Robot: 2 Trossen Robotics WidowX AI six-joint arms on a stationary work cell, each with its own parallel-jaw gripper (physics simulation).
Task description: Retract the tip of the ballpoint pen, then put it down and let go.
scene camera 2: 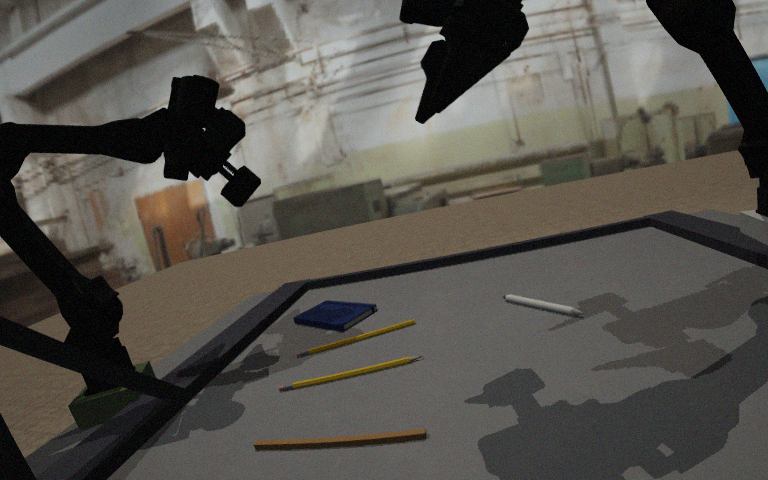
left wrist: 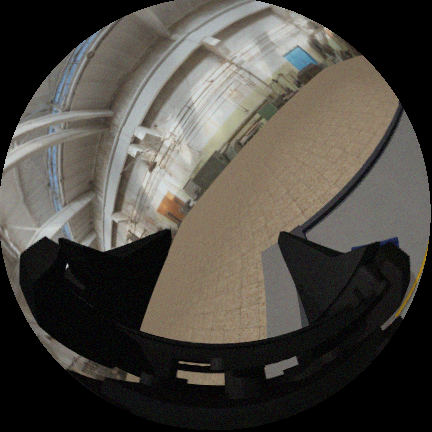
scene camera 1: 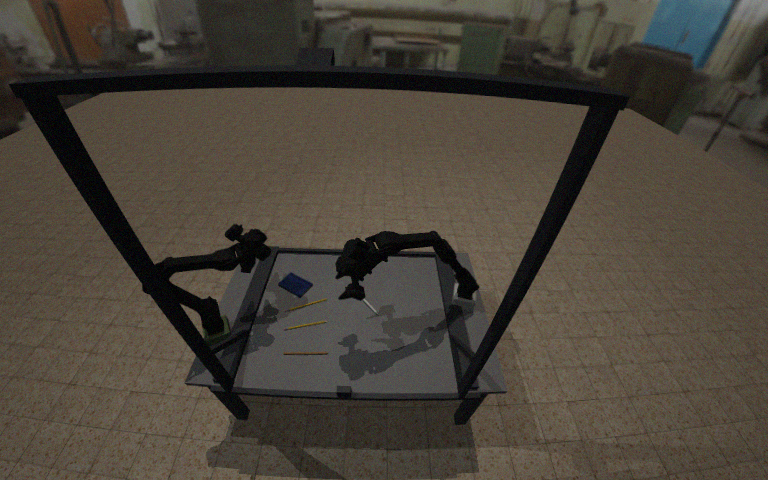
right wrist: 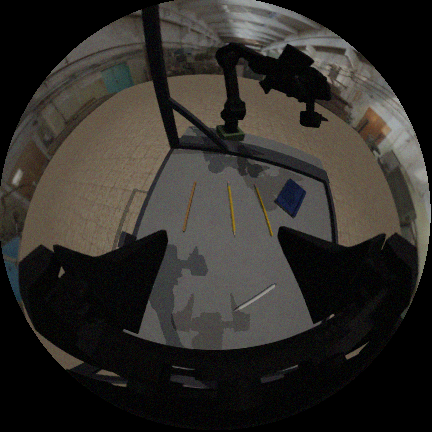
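Pixels of known places: left gripper, between the fingertips: (scene camera 2: 225, 166) (left wrist: 226, 236) (right wrist: 327, 107); right gripper, between the fingertips: (scene camera 2: 425, 117) (scene camera 1: 337, 288) (right wrist: 223, 234); left arm's base, origin of its link: (scene camera 1: 215, 327) (right wrist: 229, 128); right arm's base, origin of its link: (scene camera 1: 465, 293).
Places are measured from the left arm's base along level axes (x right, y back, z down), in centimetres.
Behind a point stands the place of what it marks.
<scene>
The white ballpoint pen (scene camera 1: 370, 306) @[z 2.9, x 19.0, y -63.1 cm] (scene camera 2: 543, 305) @[z 3.2, x 18.2, y -62.7 cm] (right wrist: 255, 297) @[z 3.0, x 17.3, y -62.8 cm] lies flat on the table. Its pointed, darker end faces right in scene camera 2 and lower left in the right wrist view; how far the tip sticks out is too small to tell. My right gripper (right wrist: 223, 234) @[z -24.1, x 23.8, y -46.8 cm] is open and empty, high above the table. In the right wrist view the pen shows below the gap between its fingers, nearer the right finger. My left gripper (left wrist: 226, 236) @[z -28.2, x -17.8, y -25.9 cm] is open and empty, raised at the left side of the table, away from the pen. The pen does not show in the left wrist view.
A blue notebook (scene camera 1: 295, 284) @[z 2.8, x -9.2, y -38.0 cm] (scene camera 2: 335, 315) @[z 2.8, x -7.1, y -37.9 cm] (right wrist: 291, 197) @[z 2.8, x -8.7, y -38.7 cm], two yellow pencils (scene camera 2: 356, 338) @[z 3.5, x 4.3, y -38.4 cm] (scene camera 2: 351, 373) @[z 3.5, x 14.3, y -34.7 cm] and an orange-brown stick (scene camera 1: 305, 353) @[z 3.5, x 26.3, y -29.5 cm] (scene camera 2: 339, 439) @[z 3.3, x 26.5, y -30.0 cm] (right wrist: 189, 207) @[z 3.5, x 26.4, y -30.8 cm] lie left of the pen in the scene views. Dark frame posts (scene camera 1: 532, 243) @[z -69.4, x 67.9, y -72.9 cm] stand at the table's sides.
</scene>
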